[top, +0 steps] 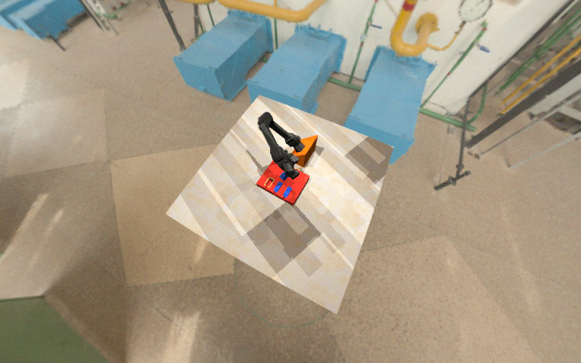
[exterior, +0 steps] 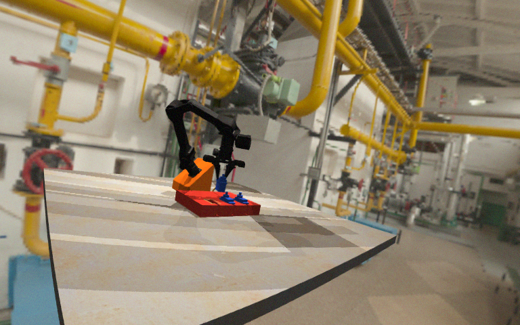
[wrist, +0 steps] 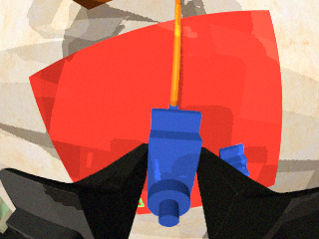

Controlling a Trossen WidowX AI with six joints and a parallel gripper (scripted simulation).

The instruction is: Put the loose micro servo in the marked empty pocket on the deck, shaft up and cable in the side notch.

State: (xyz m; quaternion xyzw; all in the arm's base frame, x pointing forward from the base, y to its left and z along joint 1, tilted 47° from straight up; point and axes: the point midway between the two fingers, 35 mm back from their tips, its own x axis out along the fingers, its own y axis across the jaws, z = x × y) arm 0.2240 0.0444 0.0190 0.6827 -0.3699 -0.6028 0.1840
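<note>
Right now the red deck is 10 mm behind my gripper tip, 10 mm to the right of it and 100 mm below it.
</note>
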